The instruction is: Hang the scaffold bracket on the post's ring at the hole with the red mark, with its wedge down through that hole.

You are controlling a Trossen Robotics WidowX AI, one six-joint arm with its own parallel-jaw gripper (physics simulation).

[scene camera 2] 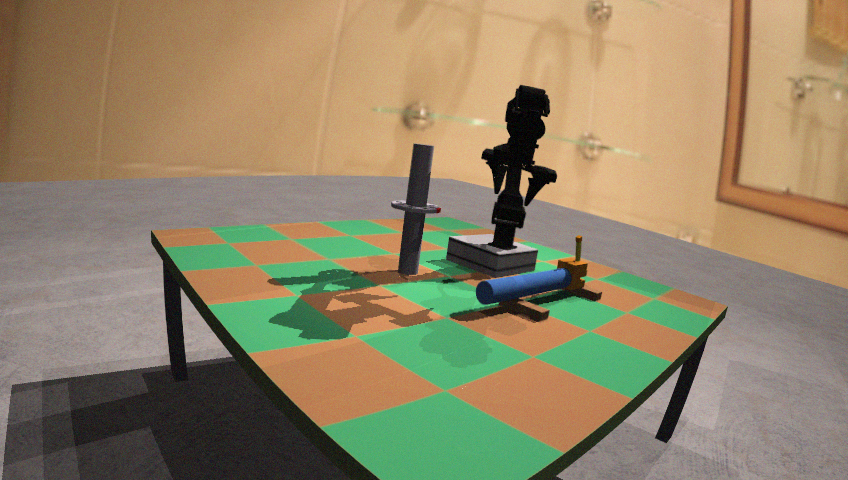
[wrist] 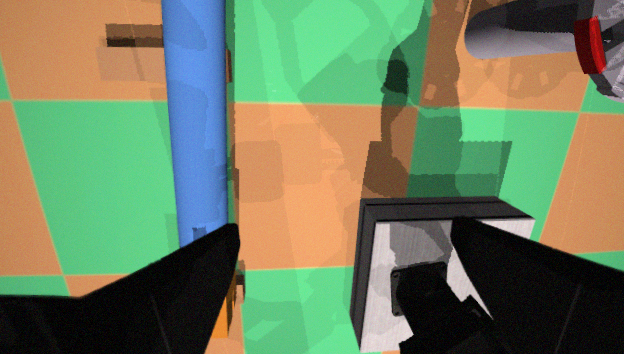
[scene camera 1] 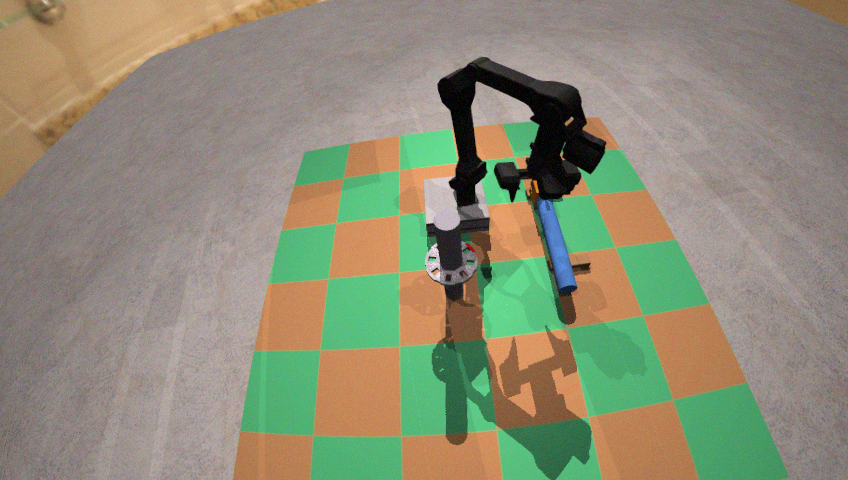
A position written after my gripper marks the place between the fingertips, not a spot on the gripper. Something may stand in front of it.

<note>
My gripper (scene camera 1: 528, 199) is open, with nothing in its grasp. Also in view: a scaffold bracket (scene camera 2: 568, 274). Also in view: a grey post (scene camera 1: 447, 226).
The scaffold bracket also shows in the wrist view (wrist: 194, 45) and in scene camera 1 (scene camera 1: 565, 279). My gripper shows as well in scene camera 2 (scene camera 2: 510, 199) and in the wrist view (wrist: 344, 230). The grey post also shows in the wrist view (wrist: 486, 36).
</note>
